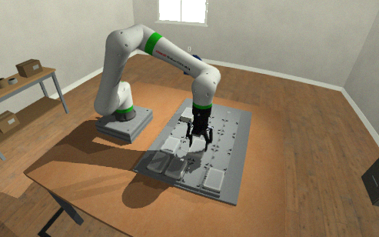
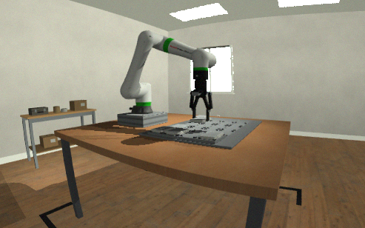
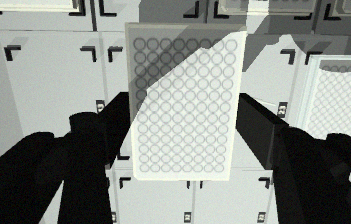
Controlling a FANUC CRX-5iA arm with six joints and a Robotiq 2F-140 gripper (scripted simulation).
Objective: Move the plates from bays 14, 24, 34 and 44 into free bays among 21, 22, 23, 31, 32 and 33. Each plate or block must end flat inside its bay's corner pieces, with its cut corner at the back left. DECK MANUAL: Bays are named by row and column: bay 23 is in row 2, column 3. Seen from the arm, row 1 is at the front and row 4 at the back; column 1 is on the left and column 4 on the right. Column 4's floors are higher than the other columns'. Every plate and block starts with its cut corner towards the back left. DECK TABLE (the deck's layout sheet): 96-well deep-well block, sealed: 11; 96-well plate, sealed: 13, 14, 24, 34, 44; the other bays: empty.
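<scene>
Right now the sealed deep-well block is 310 mm to the left of my hand, 240 mm behind it and 80 mm below it. The rest, counted from my hand: bay label 43: 100 mm below, 90 mm ahead, 40 mm to the left; then sealed 96-well plate: 180 mm behind, 90 mm below, 10 mm to the right.
</scene>
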